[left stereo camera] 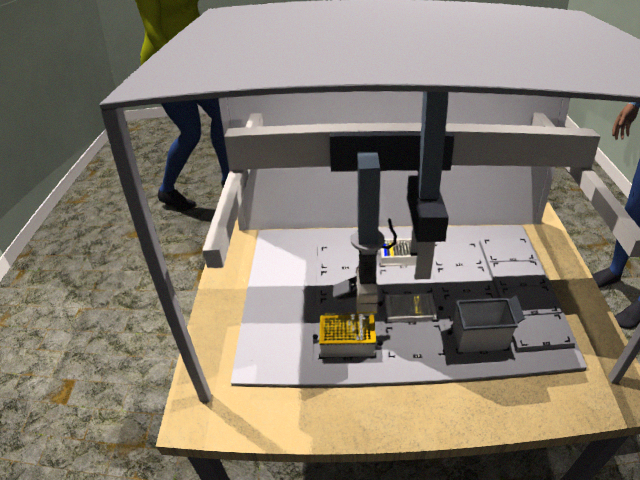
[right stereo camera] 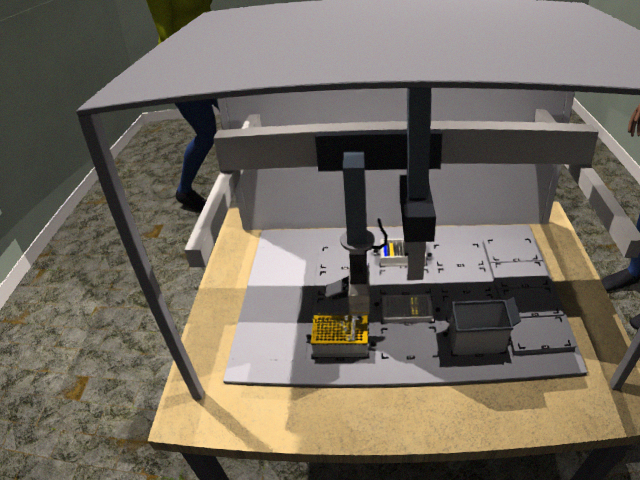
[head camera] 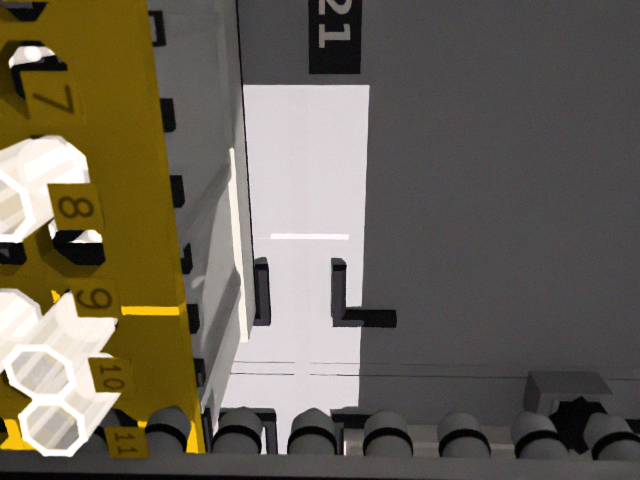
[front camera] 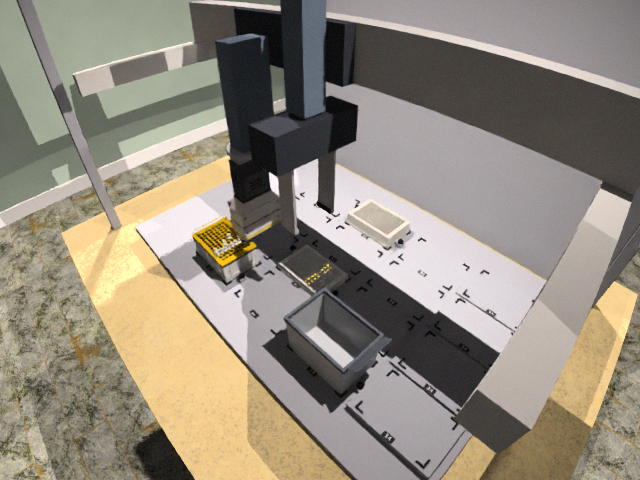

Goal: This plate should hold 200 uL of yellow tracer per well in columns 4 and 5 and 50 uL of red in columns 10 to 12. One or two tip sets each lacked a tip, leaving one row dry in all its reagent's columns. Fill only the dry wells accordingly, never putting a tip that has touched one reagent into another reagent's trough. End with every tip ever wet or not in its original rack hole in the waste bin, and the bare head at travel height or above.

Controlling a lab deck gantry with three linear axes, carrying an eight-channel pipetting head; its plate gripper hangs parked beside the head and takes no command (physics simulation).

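The pipetting head point(front camera: 250, 180) point(left stereo camera: 368, 279) point(right stereo camera: 357, 279) is low, beside the back right of the yellow tip rack point(front camera: 241, 256) point(head camera: 139, 232) point(left stereo camera: 347, 350) point(right stereo camera: 339, 350). In the head view the visible nozzles point(head camera: 387, 434) are bare; the leftmost is hidden. Clear tips point(head camera: 41, 369) stand in part of the rack. The shaded plate point(front camera: 295, 258) point(left stereo camera: 400, 308) point(right stereo camera: 395, 308) shows yellow wells; red is not discernible. The trough carrier point(front camera: 378, 222) point(left stereo camera: 395, 259) point(right stereo camera: 392, 261) is behind it. The waste bin point(front camera: 315, 351) point(left stereo camera: 483, 338) point(right stereo camera: 478, 341) is at the right. The parked gripper point(front camera: 309, 219) is open and empty.
The gantry beam point(front camera: 465, 87) point(left stereo camera: 284, 147) point(right stereo camera: 273, 149) spans the back. A raised pad point(front camera: 408, 428) point(left stereo camera: 545, 330) point(right stereo camera: 542, 333) lies right of the bin. A corner post point(front camera: 67, 111) point(left stereo camera: 155, 253) point(right stereo camera: 139, 253) stands at the left. People are beyond the table.
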